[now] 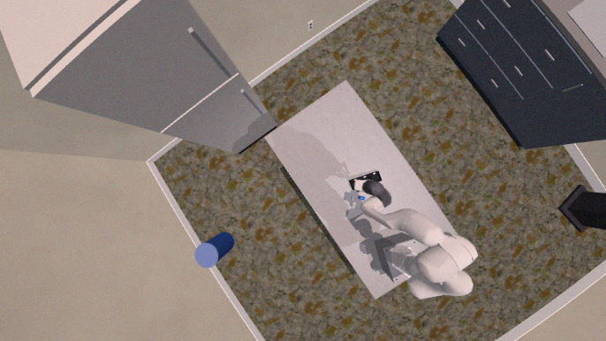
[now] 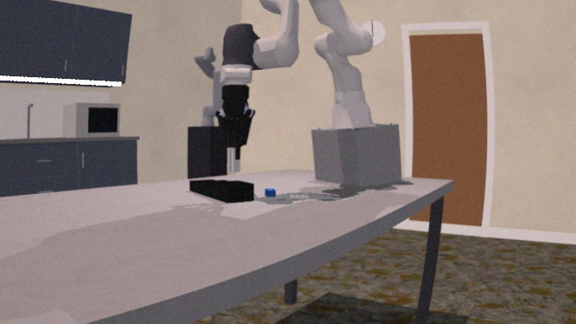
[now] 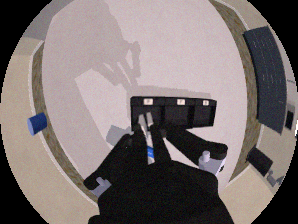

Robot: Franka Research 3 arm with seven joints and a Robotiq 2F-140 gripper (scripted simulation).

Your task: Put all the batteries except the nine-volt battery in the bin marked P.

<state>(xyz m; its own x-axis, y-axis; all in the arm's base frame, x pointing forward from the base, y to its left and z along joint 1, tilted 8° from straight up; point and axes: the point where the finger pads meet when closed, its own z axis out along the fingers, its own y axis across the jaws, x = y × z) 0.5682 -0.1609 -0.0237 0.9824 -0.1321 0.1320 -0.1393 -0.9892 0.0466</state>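
My gripper is now 12 cm past the orange battery, 10 cm above it and 4 cm to the left of it. From my hand the other things lie so: black bin 9 cm below, 8 cm to the right, 4 cm behind; thin pale stick 11 cm to the left, 10 cm below, 8 cm behind; small blue block 13 cm behind, 10 cm below, 4 cm to the left.
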